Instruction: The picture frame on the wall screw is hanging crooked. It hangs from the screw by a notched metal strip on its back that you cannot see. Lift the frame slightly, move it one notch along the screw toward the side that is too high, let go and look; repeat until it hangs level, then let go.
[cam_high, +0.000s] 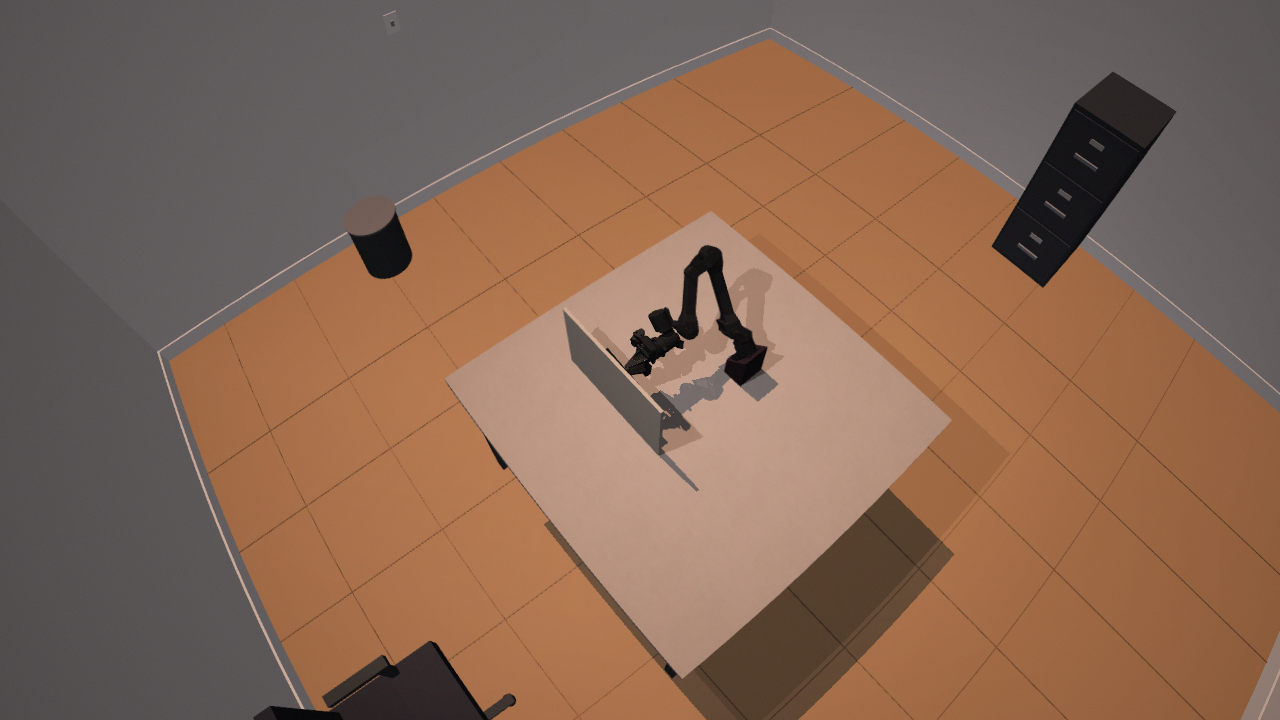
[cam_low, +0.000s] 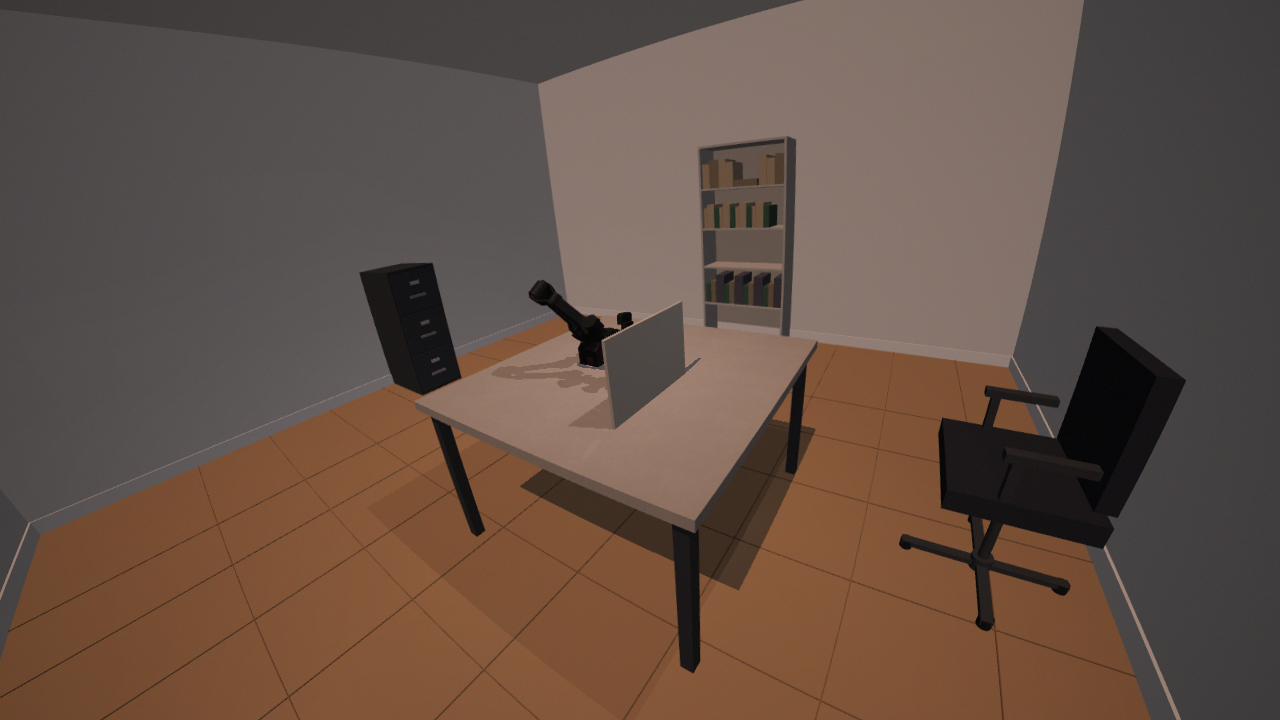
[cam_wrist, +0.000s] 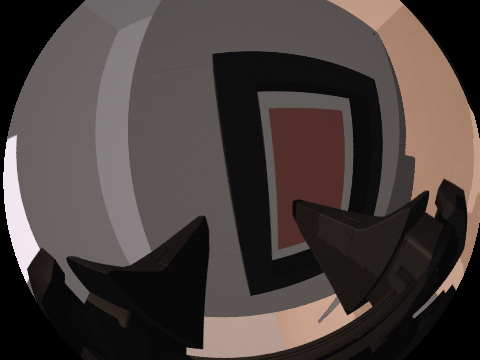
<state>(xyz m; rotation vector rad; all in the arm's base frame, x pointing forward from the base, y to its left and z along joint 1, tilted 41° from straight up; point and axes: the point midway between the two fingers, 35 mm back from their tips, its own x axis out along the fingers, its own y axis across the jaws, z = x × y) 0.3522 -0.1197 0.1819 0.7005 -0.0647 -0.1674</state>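
My gripper tip is 20 mm short of the picture frame, 10 mm to the left of it and 50 mm above it. From my gripper tip the other things lie so: grey wall panel: 30 mm ahead, 20 mm to the right, 60 mm below.
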